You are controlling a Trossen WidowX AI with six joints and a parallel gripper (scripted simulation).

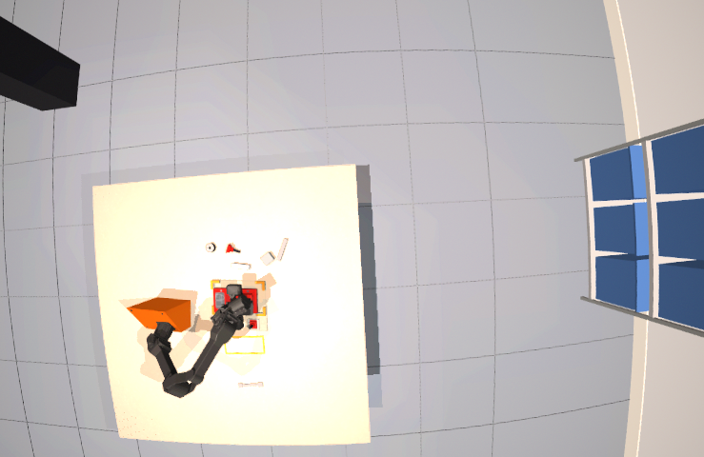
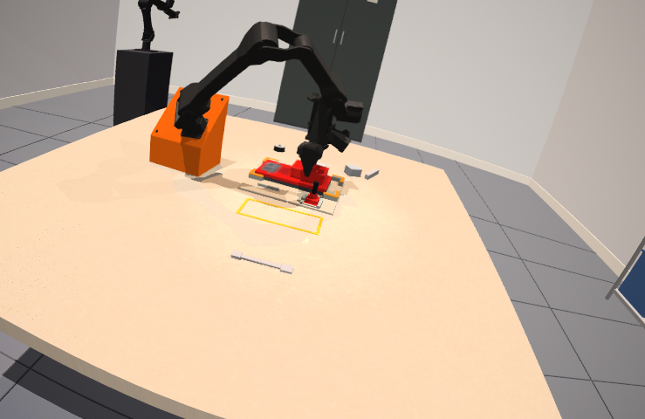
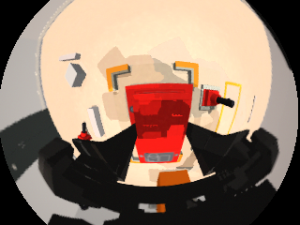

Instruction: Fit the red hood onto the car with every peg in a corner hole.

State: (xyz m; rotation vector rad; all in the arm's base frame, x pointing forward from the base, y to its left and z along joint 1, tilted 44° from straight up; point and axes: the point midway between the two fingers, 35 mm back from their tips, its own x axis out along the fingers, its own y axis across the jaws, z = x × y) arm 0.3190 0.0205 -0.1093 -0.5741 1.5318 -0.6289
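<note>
My gripper tip is right at the red hood. Also, from my gripper tip: orange-cornered jig 3 cm below, 2 cm behind, 1 cm to the right; then white rod 41 cm to the right, 4 cm below; then wheel 24 cm to the left, 15 cm behind, 3 cm below.
</note>
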